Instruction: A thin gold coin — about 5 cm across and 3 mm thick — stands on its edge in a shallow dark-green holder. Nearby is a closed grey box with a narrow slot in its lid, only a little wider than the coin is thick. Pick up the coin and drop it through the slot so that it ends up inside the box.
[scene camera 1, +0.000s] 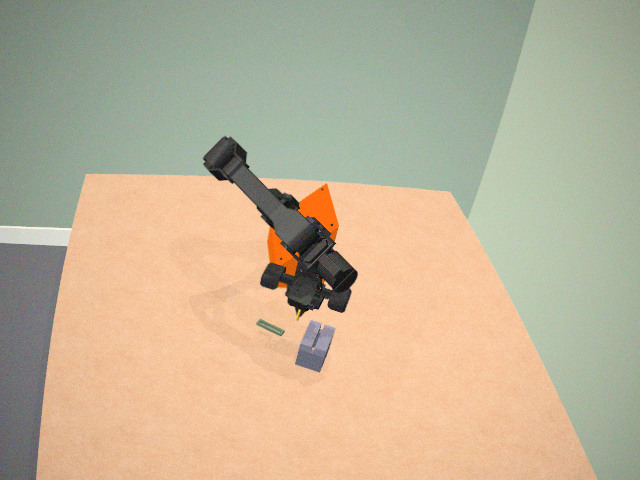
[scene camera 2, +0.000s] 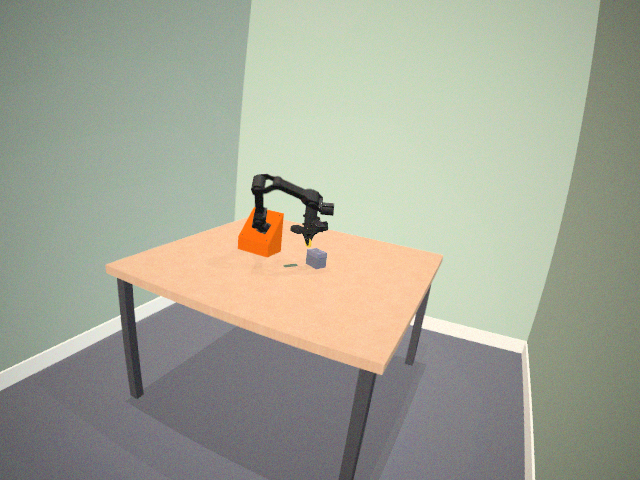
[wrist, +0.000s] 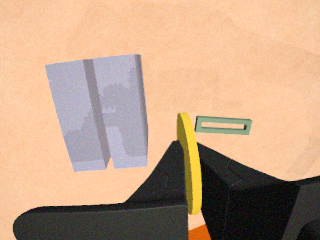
My gripper (scene camera 1: 299, 315) carries a gold coin (wrist: 185, 133).
My gripper also shows in the wrist view (wrist: 181, 147).
